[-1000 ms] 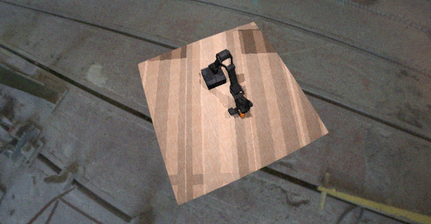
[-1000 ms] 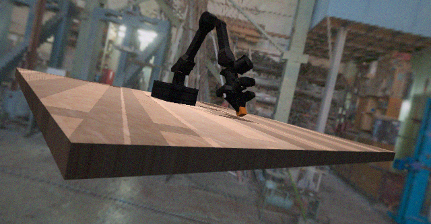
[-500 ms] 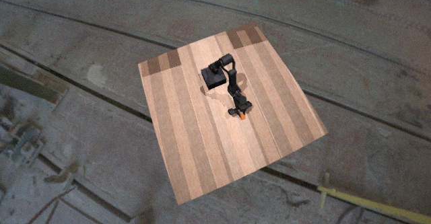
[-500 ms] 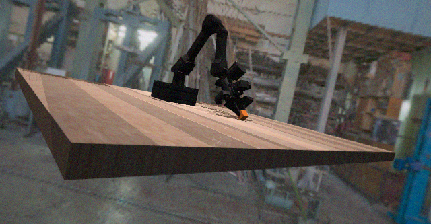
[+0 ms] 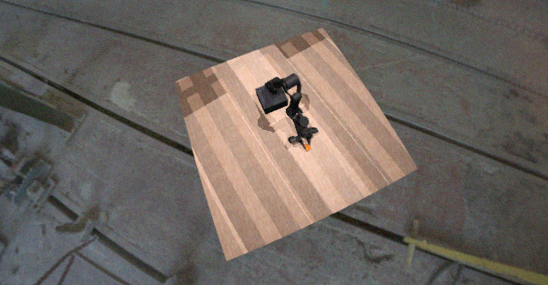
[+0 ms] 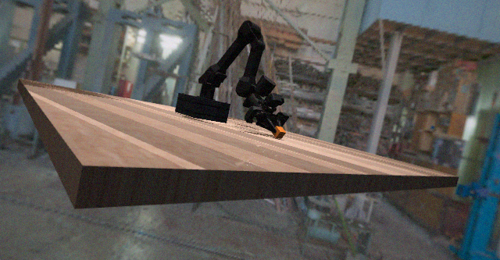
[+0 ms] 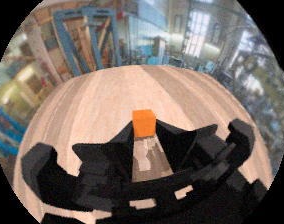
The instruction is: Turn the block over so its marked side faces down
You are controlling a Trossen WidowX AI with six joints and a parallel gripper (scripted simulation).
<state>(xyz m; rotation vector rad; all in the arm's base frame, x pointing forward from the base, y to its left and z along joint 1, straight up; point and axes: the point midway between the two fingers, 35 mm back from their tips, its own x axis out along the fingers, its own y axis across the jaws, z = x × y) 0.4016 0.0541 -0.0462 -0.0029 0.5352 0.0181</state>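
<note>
Right now the small orange block is 10 mm below my gripper tip.
</note>
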